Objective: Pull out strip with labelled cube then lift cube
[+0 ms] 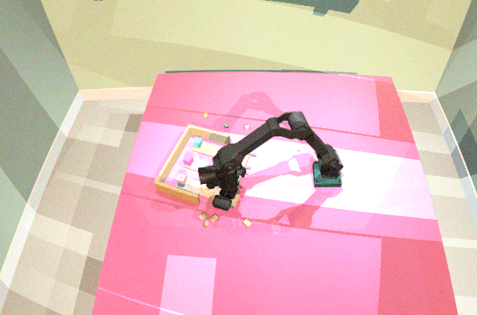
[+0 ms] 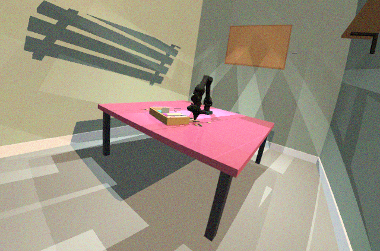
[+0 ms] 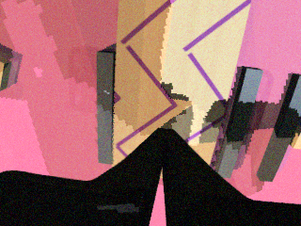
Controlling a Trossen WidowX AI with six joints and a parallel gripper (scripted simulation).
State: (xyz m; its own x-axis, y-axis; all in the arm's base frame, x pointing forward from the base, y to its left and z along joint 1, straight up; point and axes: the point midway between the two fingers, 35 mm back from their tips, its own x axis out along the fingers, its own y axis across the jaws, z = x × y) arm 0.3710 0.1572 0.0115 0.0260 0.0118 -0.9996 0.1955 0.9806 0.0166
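Right now my gripper tip is 100 mm short of the zigzag strip and 20 mm to the left of it. Round my gripper tip: labelled cube (210 mm ahead, 40 mm to the right, 20 mm above).
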